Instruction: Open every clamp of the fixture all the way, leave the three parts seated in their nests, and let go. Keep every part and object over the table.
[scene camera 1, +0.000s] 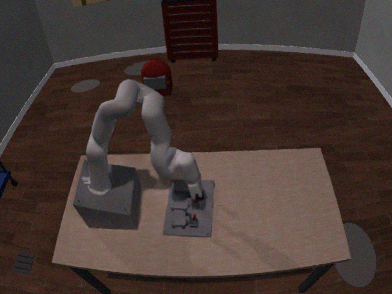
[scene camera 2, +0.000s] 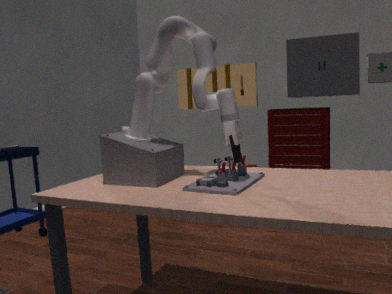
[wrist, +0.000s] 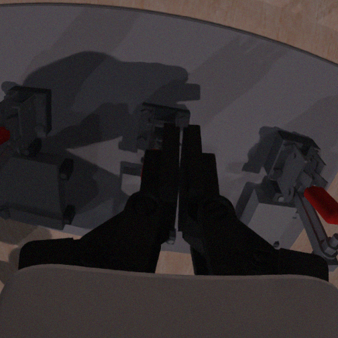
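Pixels of known places: gripper, between the fingertips: (scene camera 1: 200, 199) (scene camera 2: 238, 162); arm's base, origin of its link: (scene camera 1: 99, 185) (scene camera 2: 138, 138).
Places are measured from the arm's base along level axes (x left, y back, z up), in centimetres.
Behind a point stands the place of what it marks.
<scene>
The fixture's grey plate (scene camera 1: 204, 226) @(x -19.5, y -48.7, z -18.2 cm) (scene camera 2: 242, 184) @(x -14.0, y -51.2, z -18.2 cm) (wrist: 225, 112) lies on the table with three clamps in a row. In the wrist view, the left clamp (wrist: 25, 117) and right clamp (wrist: 295, 162) show red handles; the right clamp's arm reaches past its nest. The middle clamp (wrist: 157, 117) is partly hidden behind my fingers, with a sliver of red beside them. In scene camera 2, two clamp arms with dark tips stand upright. A grey block (wrist: 32, 185) sits at the left nest; the other parts are hard to tell. My gripper (scene camera 1: 200, 198) @(x -8.1, y -49.0, z -10.1 cm) (scene camera 2: 237, 160) @(x -8.1, y -49.0, z -10.1 cm) (wrist: 179, 147) is shut and empty, low over the middle clamp.
The arm's grey pedestal (scene camera 1: 107, 200) @(x -8.7, y -4.3, z -1.5 cm) (scene camera 2: 142, 162) @(x -15.4, y -8.8, z -9.0 cm) stands left of the plate on the wooden table (scene camera 1: 280, 210) @(x -18.0, y -89.0, z -19.7 cm) (scene camera 2: 320, 195) @(x -23.1, y -80.5, z -19.7 cm). A red tool cabinet (scene camera 1: 191, 30) (scene camera 2: 299, 137) stands beyond the table. A blue cart (scene camera 2: 20, 220) is off to the left.
</scene>
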